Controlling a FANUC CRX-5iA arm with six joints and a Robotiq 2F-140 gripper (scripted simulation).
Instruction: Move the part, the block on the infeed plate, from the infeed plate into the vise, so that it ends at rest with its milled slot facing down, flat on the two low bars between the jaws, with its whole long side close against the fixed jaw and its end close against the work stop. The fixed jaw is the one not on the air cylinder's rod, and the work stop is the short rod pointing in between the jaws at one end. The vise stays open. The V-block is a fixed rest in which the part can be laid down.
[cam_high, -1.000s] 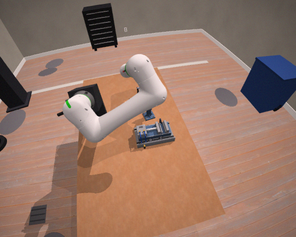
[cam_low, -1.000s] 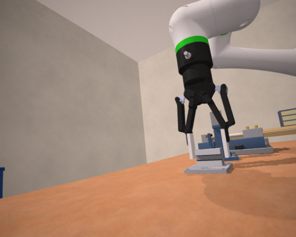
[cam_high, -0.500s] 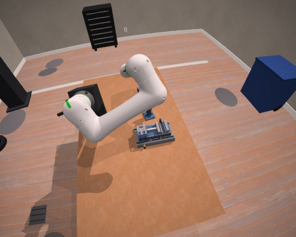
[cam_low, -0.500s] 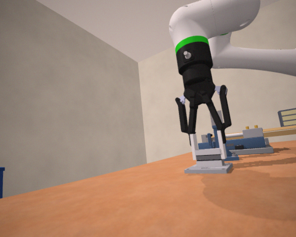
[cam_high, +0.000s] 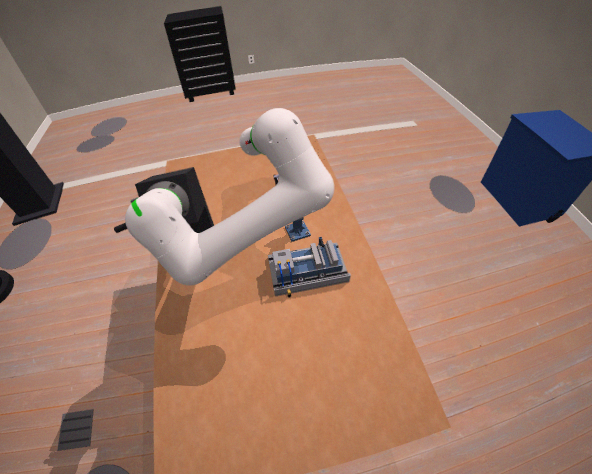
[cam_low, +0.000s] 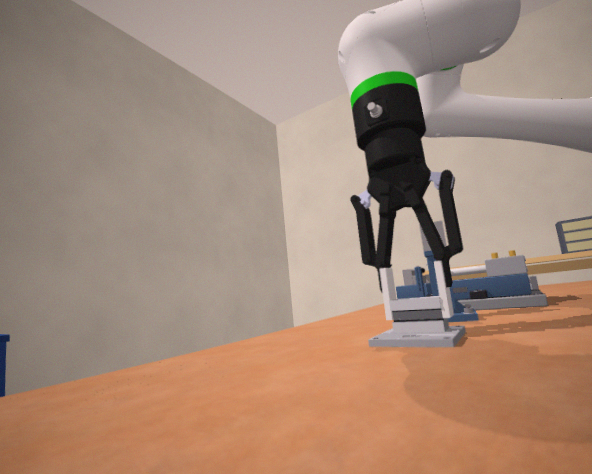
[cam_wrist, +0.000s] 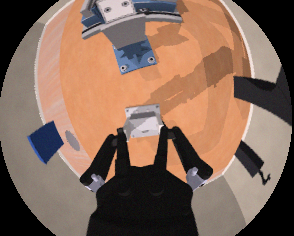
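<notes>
Now: hand 10 mm to the right of the part and 30 mm above it. The rest, counted from my hand: air cylinder (150 mm behind, 360 mm to the right, 20 mm above); vise base (50 mm behind, 370 mm to the right, 10 mm below).
</notes>
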